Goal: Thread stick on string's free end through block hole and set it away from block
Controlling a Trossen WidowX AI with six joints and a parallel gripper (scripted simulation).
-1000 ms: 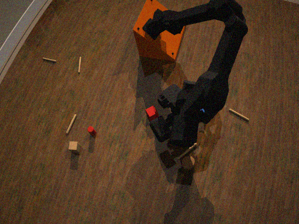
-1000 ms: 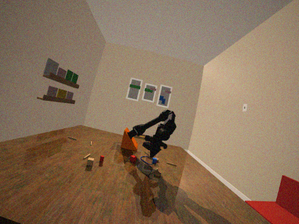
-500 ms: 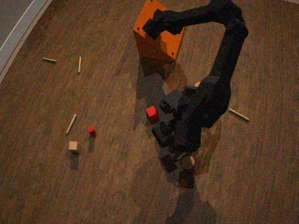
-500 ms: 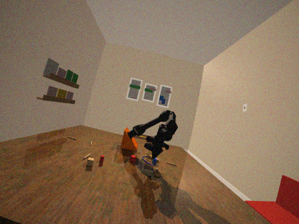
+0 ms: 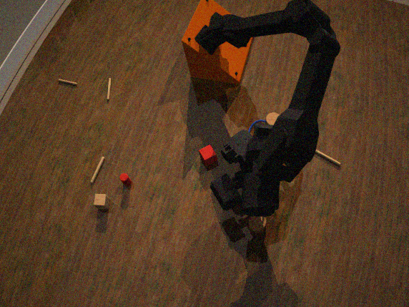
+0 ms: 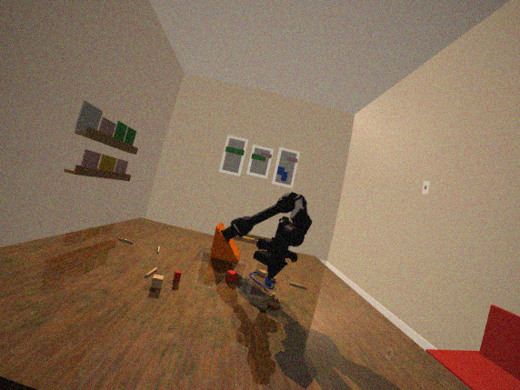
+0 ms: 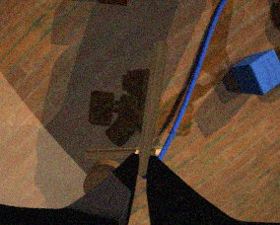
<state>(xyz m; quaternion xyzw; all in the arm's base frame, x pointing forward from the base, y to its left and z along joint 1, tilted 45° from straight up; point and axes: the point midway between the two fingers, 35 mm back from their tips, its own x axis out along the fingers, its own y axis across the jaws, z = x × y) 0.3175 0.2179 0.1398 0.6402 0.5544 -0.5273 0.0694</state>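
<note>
The red cube is 50 mm behind my gripper tip, 140 mm to the right of it and 40 mm below it. The rest, counted from my gripper tip: thin wooden stick (10 mm behind, 10 mm to the right); blue cube (120 mm behind, 40 mm below); round wooden button (200 mm behind, 30 mm to the right, 50 mm below).
</note>
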